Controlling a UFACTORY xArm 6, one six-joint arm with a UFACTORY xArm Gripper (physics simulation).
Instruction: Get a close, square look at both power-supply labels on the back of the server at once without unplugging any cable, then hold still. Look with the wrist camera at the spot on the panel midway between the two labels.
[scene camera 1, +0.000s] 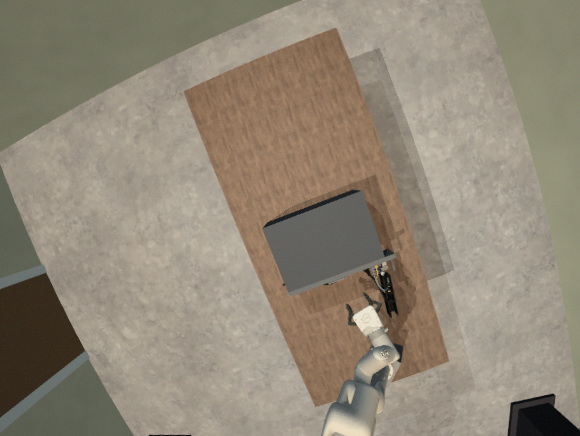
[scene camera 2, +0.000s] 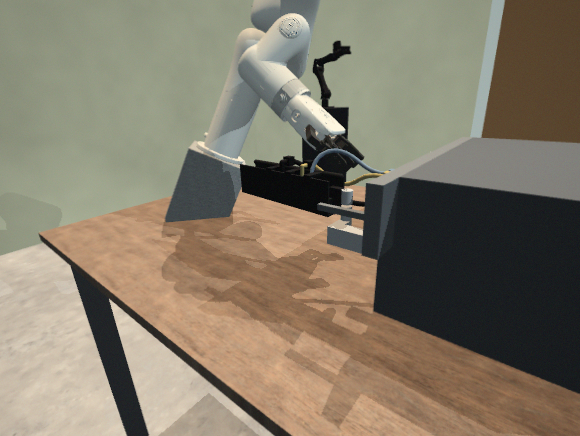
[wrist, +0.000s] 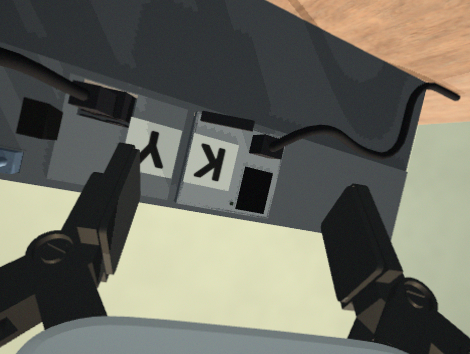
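Pixels of known places: gripper, between the fingertips: (scene camera 1: 355, 298) (scene camera 2: 354, 166) (wrist: 241, 188); arm's base, origin of its link: (scene camera 2: 219, 154).
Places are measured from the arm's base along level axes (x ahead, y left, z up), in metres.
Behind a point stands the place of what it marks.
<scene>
The dark grey server (scene camera 1: 325, 240) {y 0.198, x 0.675, z 0.046 m} (scene camera 2: 475, 245) {y -0.024, x 0.655, z -0.016 m} stands on the table, its back towards my arm. In the wrist view, the Y label (wrist: 167, 145) {y 0.108, x 0.510, z -0.004 m} and the K label (wrist: 227, 165) {y 0.155, x 0.490, z 0.001 m} sit side by side on its back panel. Both letters are upside down and tilted. The midpoint between them is left of and a little above the view's centre. My gripper (scene camera 1: 357, 301) {y 0.091, x 0.384, z 0.012 m} (wrist: 241, 188) {y 0.091, x 0.384, z 0.012 m} is open and empty, short of the panel. Its left finger covers the Y label's lower left edge. A left black plug (wrist: 107, 102) {y 0.057, x 0.510, z -0.022 m} and a right black plug (wrist: 265, 146) {y 0.170, x 0.465, z -0.021 m} sit in the panel.
A black cable (wrist: 322, 128) {y 0.206, x 0.443, z -0.046 m} runs right from the K unit, another (wrist: 37, 71) {y 0.015, x 0.474, z -0.022 m} runs left. A black cable-management arm (scene camera 1: 388, 295) (scene camera 2: 285, 187) extends behind the server, with a blue cable (scene camera 2: 339, 151) {y -0.013, x 0.444, z 0.058 m} and a yellow cable (scene camera 2: 362, 177) {y -0.015, x 0.492, z 0.027 m}. The wooden table (scene camera 1: 285, 120) {y 0.301, x 1.229, z -0.150 m} (scene camera 2: 225, 350) {y -0.245, x 0.486, z -0.149 m} lies below.
</scene>
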